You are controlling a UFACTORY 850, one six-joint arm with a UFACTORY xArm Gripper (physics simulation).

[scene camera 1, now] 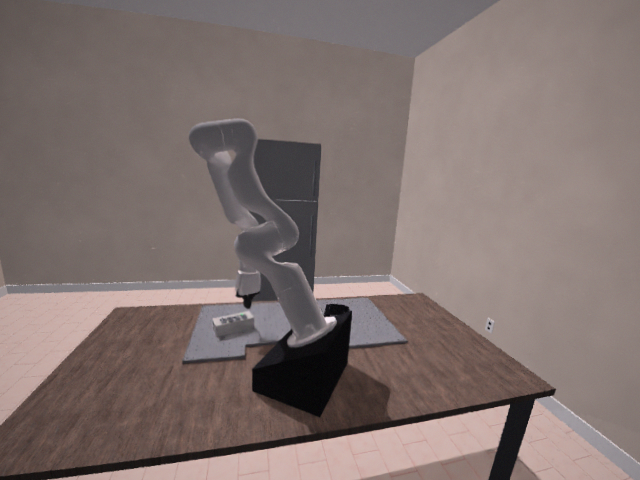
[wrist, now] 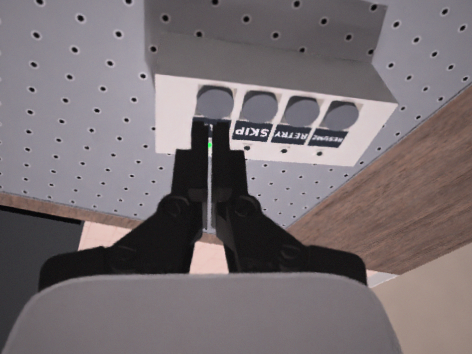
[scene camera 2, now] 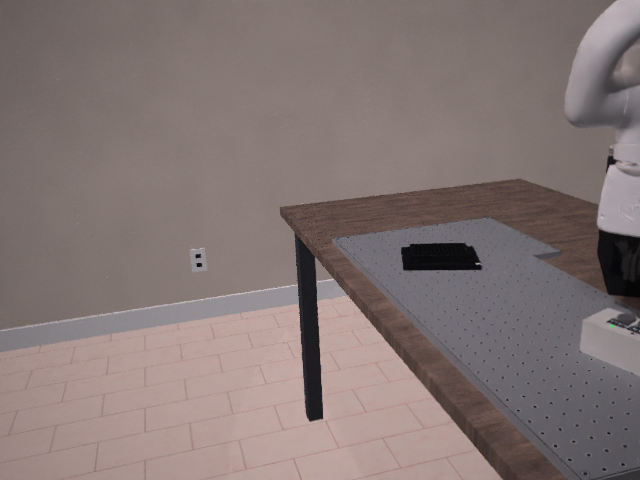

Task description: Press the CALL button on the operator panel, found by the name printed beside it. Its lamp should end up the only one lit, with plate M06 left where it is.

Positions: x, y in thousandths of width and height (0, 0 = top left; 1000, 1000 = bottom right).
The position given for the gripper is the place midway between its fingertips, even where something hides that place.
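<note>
Wrist view: the gripper (wrist: 446, 408), call button (wrist: 452, 290), retry button (wrist: 637, 315), resume button (wrist: 721, 326). Black ribbed plate out of frame in the wrist view. Scene camera 2: black ribbed plate (scene camera 2: 679, 526).
</note>
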